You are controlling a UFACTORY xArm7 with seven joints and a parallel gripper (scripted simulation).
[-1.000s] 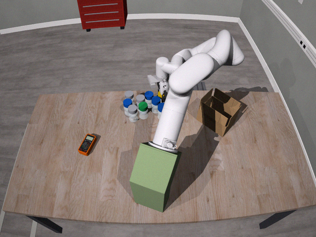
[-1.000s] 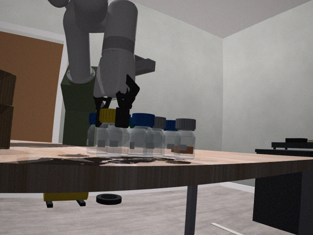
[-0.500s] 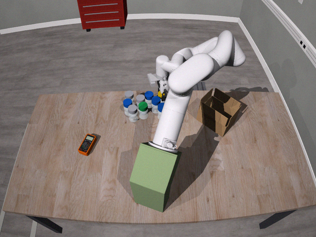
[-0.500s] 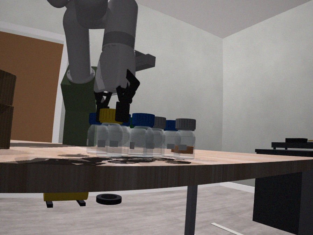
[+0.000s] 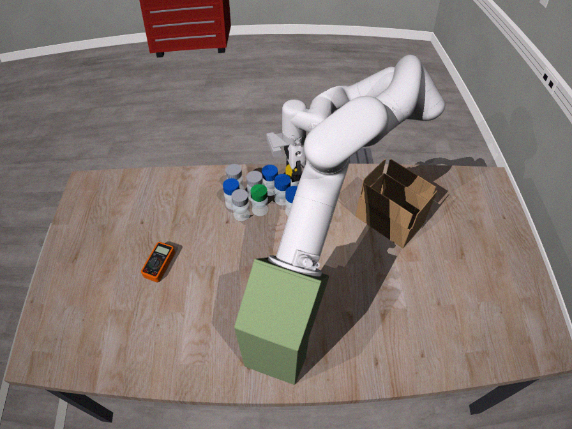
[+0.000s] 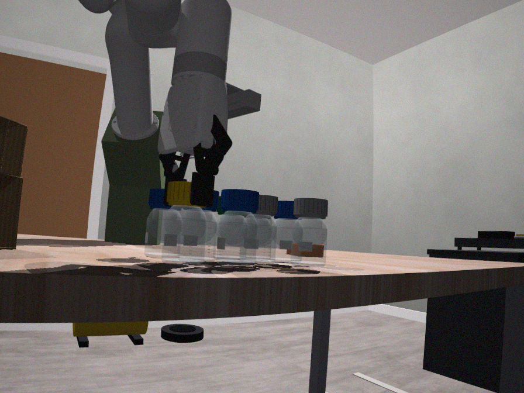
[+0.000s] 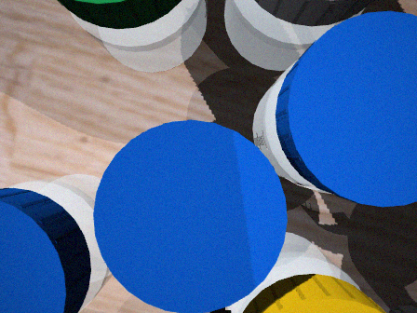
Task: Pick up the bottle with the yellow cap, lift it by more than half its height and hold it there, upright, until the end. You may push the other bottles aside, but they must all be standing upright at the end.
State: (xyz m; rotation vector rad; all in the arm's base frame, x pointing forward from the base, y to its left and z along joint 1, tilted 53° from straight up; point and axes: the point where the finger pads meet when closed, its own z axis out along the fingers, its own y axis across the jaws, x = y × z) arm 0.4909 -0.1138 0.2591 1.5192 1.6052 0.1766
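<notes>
My hand is 5 cm above the yellow-capped bottle. Round my hand: orange multimeter: 54 cm to the left, 8 cm below, 8 cm behind; then green-capped bottle: 15 cm to the left, 5 cm below, 3 cm behind.
</notes>
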